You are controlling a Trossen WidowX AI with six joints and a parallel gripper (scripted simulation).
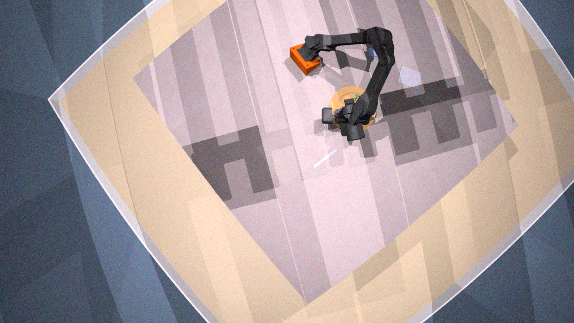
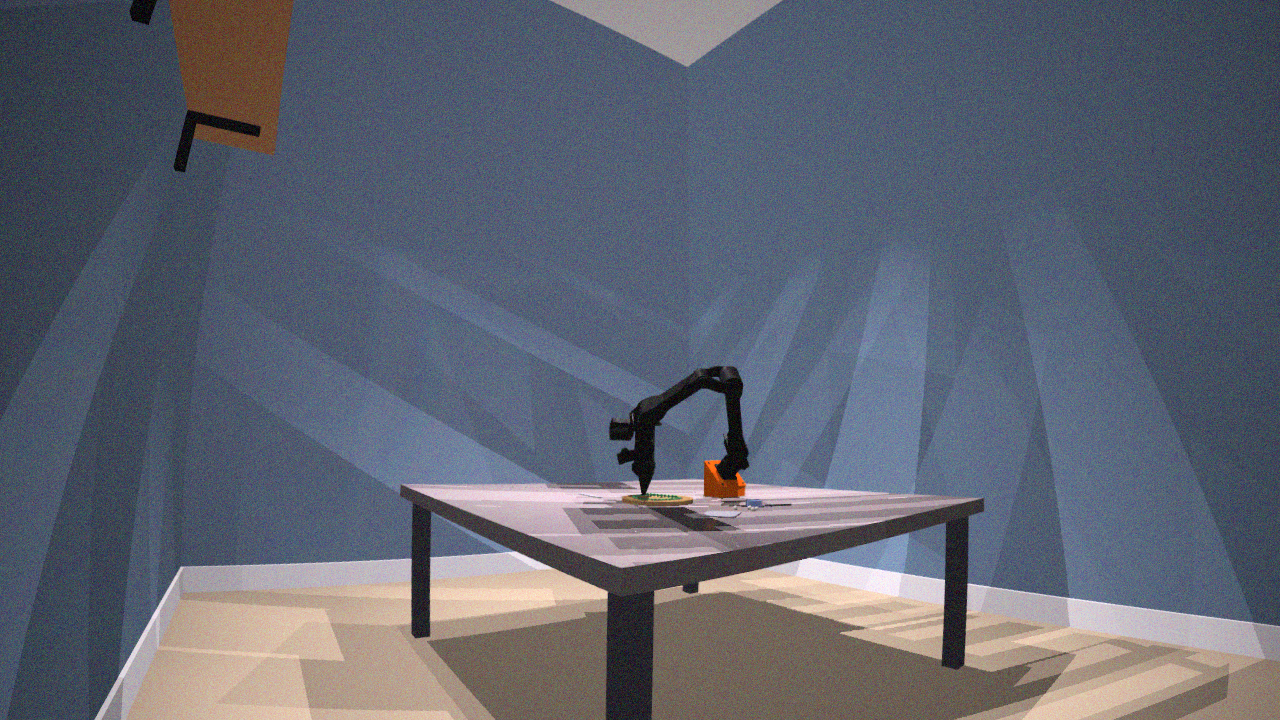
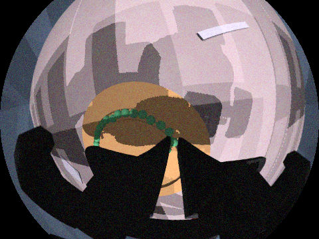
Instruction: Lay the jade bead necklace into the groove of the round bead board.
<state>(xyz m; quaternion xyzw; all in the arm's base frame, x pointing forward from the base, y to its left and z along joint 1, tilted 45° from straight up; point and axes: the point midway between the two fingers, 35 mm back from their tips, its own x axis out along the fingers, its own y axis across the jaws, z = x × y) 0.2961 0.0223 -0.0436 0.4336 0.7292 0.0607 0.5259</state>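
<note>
My gripper tip is now 1 cm past the round tan bead board, 6 cm to the right of it and 1 cm above it. The rest, counted from my gripper tip: white strip (10 cm ahead, 15 cm to the right, 1 cm below); pale square sheet (2 cm ahead, 36 cm to the left, 1 cm below); blue cube (17 cm behind, 28 cm to the left, 1 cm below).
</note>
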